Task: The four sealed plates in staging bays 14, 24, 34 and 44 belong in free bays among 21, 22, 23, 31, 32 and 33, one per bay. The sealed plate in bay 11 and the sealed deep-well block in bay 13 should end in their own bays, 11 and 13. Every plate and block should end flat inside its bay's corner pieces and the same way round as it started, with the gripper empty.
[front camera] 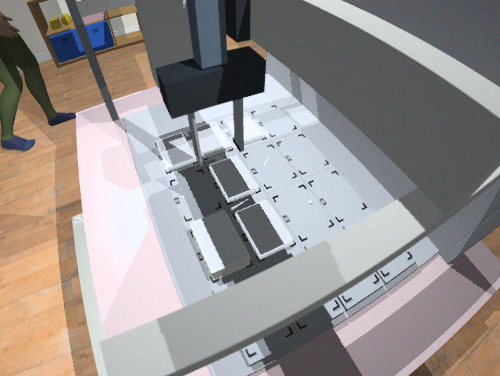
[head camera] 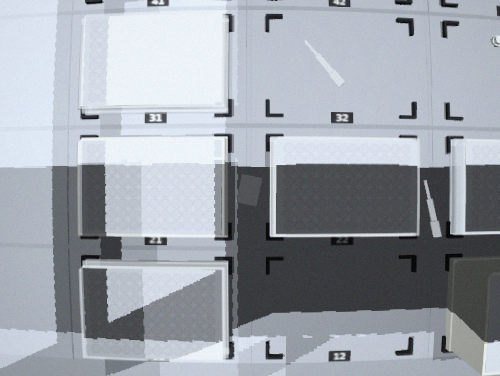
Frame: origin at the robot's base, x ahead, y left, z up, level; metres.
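Where they show: gripper, fingertip midpoint: [front camera: 219,152]; robot's base at its link origin: [front camera: 156,144] [head camera: 89,350].
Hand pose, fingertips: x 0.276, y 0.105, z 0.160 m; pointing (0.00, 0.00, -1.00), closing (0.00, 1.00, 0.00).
Note:
Each offset is from my fingertips to the top centre of the thing. "spot": to the spot under its first point.
The gripper [front camera: 220,156] is open with its jaws apart above the deck near bays 21 and 22; no plate shows between the jaws. Sealed plates lie flat within their corner pieces in bay 11 @[spot: dz -0.146, dx -0.205, dy -0.061 m] [front camera: 175,150] [head camera: 160,310], bay 21 @[spot: dz -0.146, dx -0.202, dy +0.060 m] [front camera: 215,137] [head camera: 160,200], bay 31 @[spot: dz -0.146, dx -0.188, dy +0.166 m] [front camera: 250,129] [head camera: 160,65], bay 22 @[spot: dz -0.146, dx -0.043, dy +0.041 m] [front camera: 232,177] [head camera: 345,200] and bay 23 @[spot: dz -0.146, dx +0.128, dy +0.043 m] [front camera: 265,230] [head camera: 482,200]. The last is cut off in the head view. The sealed deep-well block @[dz -0.118, dx +0.116, dy -0.062 m] [front camera: 220,242] [head camera: 470,300] sits in bay 13, partly outside the head view. The jaws do not show in the head view.
A pale tip @[spot: dz -0.155, dx -0.062, dy +0.154 m] [front camera: 267,160] [head camera: 325,64] lies in bay 32, another tip @[spot: dz -0.156, dx +0.034, dy +0.027 m] [front camera: 240,204] [head camera: 433,210] between bays 22 and 23. A small square scrap @[dz -0.159, dx -0.130, dy +0.042 m] [head camera: 250,190] lies between bays 21 and 22. A tiny white piece @[dz -0.156, dx +0.104, dy +0.182 m] [front camera: 310,202] [head camera: 496,41] lies in bay 33. A beam [front camera: 280,285] hides deck parts.

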